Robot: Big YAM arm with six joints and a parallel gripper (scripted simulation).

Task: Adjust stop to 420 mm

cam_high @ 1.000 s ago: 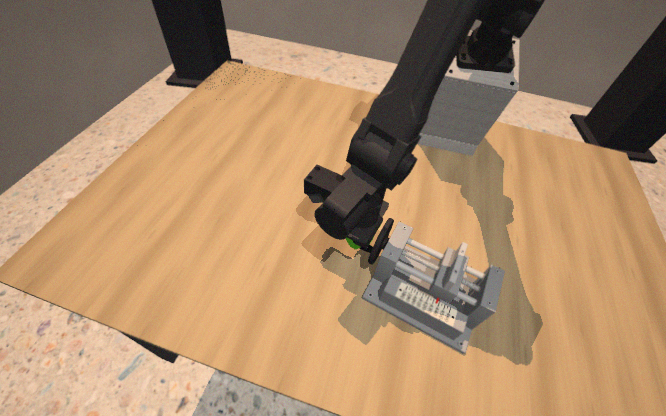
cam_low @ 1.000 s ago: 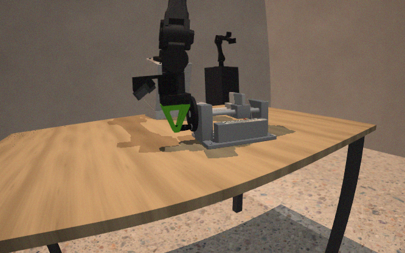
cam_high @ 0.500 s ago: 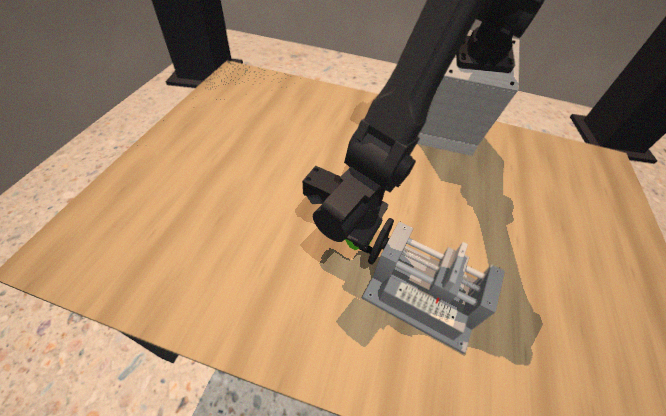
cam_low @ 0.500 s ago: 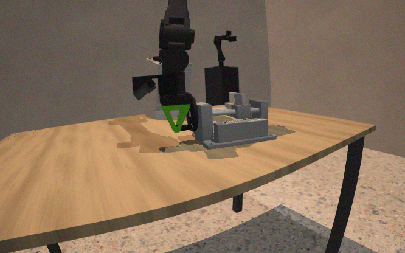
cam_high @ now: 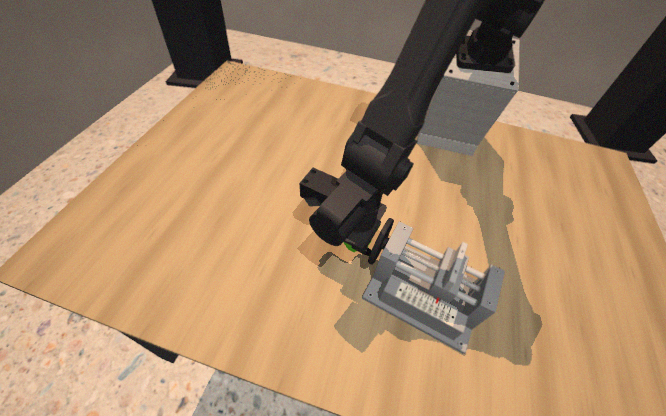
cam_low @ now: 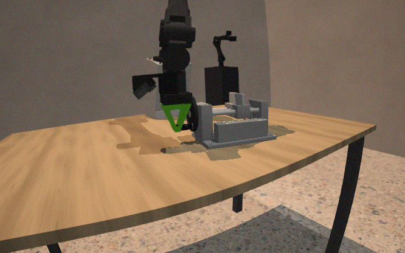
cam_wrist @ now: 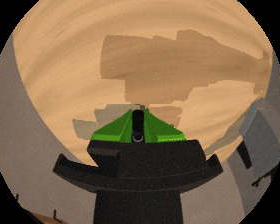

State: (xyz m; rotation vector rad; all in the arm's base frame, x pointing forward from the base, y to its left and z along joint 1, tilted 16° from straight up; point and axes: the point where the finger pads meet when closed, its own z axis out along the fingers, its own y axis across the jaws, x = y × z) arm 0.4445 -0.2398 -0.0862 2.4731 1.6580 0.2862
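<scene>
The black handwheel lies 30 mm to the left of my hand, 10 mm ahead of it and 10 mm above it. The rest, counted from my hand: sliding stop block: 170 mm to the left, 60 mm ahead, 50 mm above.
</scene>
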